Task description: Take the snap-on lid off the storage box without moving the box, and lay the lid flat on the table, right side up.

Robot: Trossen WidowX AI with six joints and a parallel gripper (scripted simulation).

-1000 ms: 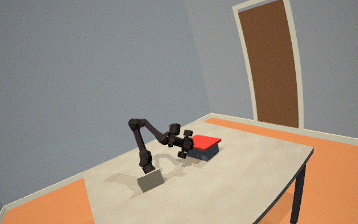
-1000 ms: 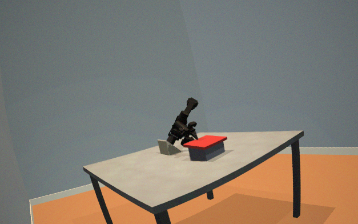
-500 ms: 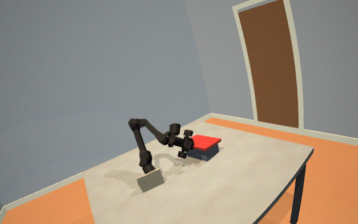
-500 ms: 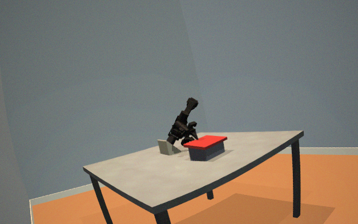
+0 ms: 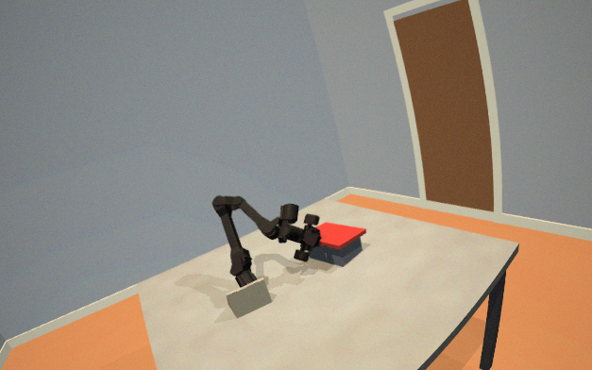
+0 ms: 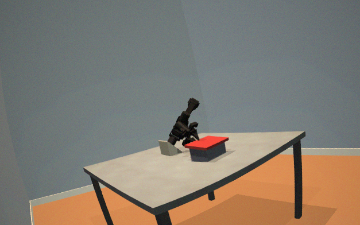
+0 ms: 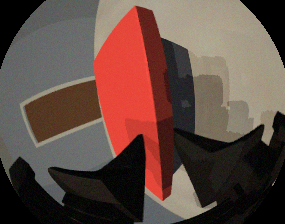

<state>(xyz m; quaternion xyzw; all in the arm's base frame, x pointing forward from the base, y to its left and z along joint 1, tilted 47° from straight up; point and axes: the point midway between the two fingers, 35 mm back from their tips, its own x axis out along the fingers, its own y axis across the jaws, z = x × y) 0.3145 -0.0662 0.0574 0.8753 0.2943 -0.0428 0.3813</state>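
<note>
Right now my gripper tip is 8 cm short of the red lid and 1 cm to the right of it. Round my gripper tip: storage box: 7 cm ahead, 1 cm to the left, 6 cm below.
</note>
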